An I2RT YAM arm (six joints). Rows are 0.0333 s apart.
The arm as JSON. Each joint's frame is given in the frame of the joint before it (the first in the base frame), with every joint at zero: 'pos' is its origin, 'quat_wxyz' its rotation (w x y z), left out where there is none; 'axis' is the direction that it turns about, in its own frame. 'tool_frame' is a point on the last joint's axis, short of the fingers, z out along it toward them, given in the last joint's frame.
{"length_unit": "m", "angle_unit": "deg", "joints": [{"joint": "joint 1", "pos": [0.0, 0.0, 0.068], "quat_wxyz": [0.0, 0.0, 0.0, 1.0], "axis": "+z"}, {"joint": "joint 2", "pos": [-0.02, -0.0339, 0.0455], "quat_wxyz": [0.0, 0.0, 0.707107, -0.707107], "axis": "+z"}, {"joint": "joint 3", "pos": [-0.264, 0.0, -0.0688], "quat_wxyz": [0.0, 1.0, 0.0, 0.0], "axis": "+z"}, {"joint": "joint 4", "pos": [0.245, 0.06, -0.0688], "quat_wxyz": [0.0, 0.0, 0.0, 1.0], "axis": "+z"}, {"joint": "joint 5", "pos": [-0.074, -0.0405, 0.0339], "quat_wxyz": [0.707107, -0.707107, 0.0, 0.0], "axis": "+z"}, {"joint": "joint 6", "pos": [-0.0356, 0.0, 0.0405], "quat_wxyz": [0.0, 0.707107, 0.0, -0.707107], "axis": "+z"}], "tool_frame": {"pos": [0.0, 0.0, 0.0], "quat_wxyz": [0.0, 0.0, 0.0, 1.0]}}
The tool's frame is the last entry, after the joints.
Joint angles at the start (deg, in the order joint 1, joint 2, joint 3, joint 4, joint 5, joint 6): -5.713 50.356 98.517 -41.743 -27.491 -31.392
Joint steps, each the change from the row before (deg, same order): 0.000 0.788 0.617 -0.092 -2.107 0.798; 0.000 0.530 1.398 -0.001 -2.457 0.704; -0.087 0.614 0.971 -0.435 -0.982 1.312; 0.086 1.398 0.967 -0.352 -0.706 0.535; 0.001 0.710 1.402 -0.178 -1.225 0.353; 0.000 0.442 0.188 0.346 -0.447 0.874; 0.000 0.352 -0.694 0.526 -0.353 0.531; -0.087 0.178 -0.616 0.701 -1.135 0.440; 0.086 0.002 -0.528 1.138 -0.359 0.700; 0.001 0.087 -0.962 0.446 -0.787 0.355; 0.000 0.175 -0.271 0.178 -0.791 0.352; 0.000 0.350 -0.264 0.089 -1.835 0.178
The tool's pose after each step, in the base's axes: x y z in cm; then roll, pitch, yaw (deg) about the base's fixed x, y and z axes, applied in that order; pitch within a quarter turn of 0, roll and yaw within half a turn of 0. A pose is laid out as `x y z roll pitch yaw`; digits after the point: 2 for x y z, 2 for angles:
7.95 0.97 55.25 -80.41 55.98 -58.00
7.72 1.13 55.73 -79.35 55.91 -54.61
7.78 1.16 55.96 -79.23 57.16 -53.49
8.45 1.14 56.12 -80.26 58.15 -53.52
8.40 1.21 56.54 -79.63 58.05 -51.74
8.65 1.21 56.62 -79.31 58.81 -50.94
9.19 1.17 56.40 -79.93 59.67 -51.07
9.53 1.18 56.26 -80.10 60.08 -50.14
9.70 1.20 56.26 -79.10 60.30 -48.76
10.12 1.19 55.94 -79.95 61.03 -48.69
10.33 1.21 55.83 -80.35 61.52 -48.22
10.64 1.27 55.68 -81.32 61.96 -47.24

